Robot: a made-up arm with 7 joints.
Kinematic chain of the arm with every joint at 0, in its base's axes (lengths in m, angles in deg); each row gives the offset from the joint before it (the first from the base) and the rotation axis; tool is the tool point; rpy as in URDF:
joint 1: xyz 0 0 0 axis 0.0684 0.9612 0.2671
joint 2: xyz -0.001 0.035 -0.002 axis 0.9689 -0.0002 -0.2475
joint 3: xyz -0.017 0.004 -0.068 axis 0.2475 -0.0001 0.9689
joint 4: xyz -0.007 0 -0.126 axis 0.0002 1 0
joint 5: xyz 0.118 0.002 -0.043 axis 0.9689 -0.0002 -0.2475
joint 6: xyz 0.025 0 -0.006 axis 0.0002 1 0
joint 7: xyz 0.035 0 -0.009 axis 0.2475 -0.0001 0.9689
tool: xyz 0 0 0 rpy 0 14.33 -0.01
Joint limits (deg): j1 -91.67..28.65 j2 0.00..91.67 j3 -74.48..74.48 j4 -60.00..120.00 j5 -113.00..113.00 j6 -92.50..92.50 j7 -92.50..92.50
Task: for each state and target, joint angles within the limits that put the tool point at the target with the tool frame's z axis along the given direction. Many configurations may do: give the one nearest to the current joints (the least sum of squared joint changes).
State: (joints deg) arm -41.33 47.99 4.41 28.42 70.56 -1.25 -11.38
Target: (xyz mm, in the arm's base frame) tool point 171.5 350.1 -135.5 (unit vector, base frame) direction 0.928 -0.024 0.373
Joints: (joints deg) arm -38.12 54.03 43.52 67.59 42.91 24.08 -11.38
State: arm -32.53 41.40 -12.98 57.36 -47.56 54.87 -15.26
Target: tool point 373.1 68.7 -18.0 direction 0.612 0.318 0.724
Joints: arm -80.59 29.20 -3.74 50.05 -57.83 52.83 -15.26
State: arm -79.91 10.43 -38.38 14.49 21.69 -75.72 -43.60
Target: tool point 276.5 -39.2 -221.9 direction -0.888 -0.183 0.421
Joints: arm -58.14 15.00 -53.45 58.46 37.99 -57.02 -43.60
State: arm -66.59 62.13 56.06 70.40 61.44 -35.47 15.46
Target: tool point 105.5 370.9 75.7 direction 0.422 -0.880 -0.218
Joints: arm -35.46 80.01 71.65 52.25 74.87 -51.60 15.46
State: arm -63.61 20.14 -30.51 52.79 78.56 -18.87 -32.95
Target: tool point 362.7 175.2 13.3 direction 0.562 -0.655 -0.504
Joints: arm -83.12 44.71 -19.44 64.12 82.87 19.59 -32.95
